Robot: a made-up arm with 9 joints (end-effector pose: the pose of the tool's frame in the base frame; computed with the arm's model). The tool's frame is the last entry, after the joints.
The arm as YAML. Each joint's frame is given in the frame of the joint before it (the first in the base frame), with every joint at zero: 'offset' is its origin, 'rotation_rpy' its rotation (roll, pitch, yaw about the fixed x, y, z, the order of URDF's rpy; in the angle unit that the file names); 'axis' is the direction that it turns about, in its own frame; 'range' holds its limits. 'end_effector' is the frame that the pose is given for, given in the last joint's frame.
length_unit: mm
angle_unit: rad
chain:
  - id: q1
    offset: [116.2, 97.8, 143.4]
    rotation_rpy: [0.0, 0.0, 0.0]
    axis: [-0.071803, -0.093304, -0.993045]
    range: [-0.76, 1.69]
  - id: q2
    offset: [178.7, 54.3, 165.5]
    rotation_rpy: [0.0, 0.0, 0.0]
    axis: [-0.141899, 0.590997, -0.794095]
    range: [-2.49, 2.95]
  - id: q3
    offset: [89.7, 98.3, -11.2]
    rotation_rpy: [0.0, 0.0, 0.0]
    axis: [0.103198, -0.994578, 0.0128]
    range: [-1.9, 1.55]
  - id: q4
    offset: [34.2, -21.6, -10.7]
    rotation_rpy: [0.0, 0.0, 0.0]
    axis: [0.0, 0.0, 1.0]
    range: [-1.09, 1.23]
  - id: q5
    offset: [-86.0, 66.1, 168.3]
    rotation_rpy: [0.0, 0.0, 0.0]
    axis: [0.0, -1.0, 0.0]
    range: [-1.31, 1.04]
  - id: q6
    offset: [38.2, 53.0, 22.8]
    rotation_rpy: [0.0, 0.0, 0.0]
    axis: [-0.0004, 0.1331, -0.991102]
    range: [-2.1, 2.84]
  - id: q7
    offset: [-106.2, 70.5, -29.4]
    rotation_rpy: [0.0, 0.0, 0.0]
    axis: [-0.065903, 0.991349, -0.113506]
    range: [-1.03, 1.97]
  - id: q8
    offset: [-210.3, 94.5, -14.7]
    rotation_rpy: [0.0, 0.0, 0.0]
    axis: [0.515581, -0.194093, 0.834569]
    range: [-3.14, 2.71]
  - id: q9
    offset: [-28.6, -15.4, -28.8]
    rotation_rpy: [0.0, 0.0, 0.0]
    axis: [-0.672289, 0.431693, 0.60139]
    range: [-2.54, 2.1]
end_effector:
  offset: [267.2, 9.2, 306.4]
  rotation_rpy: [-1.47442, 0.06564, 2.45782]
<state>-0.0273 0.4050 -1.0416 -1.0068 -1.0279 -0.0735 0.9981 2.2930 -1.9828</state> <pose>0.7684 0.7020 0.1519 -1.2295 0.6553 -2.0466</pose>
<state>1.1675 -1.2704 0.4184 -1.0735 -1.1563 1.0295 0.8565 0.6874 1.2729</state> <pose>0.7439 0.1888 0.8622 0.2675 -2.2375 0.8633</pose>
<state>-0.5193 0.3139 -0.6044 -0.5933 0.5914 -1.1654 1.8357 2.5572 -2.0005</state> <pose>-0.0800 0.3738 0.3350 -0.0342 -0.1132 -0.2849</pose>
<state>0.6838 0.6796 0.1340 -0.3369 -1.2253 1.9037 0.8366 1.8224 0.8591</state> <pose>0.4844 -0.5007 0.1420 -0.7754 -0.3361 0.0459</pose>
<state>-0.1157 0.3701 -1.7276 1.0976 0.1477 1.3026 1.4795 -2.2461 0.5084</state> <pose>0.6352 0.1177 0.3247 -1.4913 -1.9089 -0.2000</pose>
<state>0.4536 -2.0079 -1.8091 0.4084 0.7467 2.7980 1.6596 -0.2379 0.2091</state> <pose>0.3131 0.2177 0.3294 0.0603 -0.6969 0.2584</pose>
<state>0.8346 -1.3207 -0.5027 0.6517 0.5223 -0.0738 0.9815 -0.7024 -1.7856</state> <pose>-0.3229 -0.0753 0.7406 -2.0087 -2.0850 0.9214</pose>
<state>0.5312 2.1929 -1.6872 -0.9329 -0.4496 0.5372 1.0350 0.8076 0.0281</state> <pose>0.0091 0.2688 0.0822 0.6789 1.7563 -1.7782</pose>
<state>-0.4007 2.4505 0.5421 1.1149 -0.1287 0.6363 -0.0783 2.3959 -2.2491</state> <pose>0.1040 0.4700 -0.0647 -0.3561 -0.9473 -0.9890</pose>
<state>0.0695 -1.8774 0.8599 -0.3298 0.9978 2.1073 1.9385 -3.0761 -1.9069</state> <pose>0.1035 -0.4139 0.6060 -1.4368 -2.5157 1.1620</pose>
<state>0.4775 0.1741 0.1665 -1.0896 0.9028 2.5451 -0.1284 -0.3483 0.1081</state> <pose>0.3969 0.2082 0.7232 -1.0546 0.3996 -2.0554</pose>
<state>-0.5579 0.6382 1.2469 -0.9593 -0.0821 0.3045 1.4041 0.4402 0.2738</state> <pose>0.4889 0.3805 0.6488 0.0622 -2.0419 0.5846</pose>
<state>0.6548 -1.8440 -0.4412 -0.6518 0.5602 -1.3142 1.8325 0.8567 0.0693</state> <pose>0.1111 0.5268 0.2465 -0.0520 0.6762 -3.0558</pose>
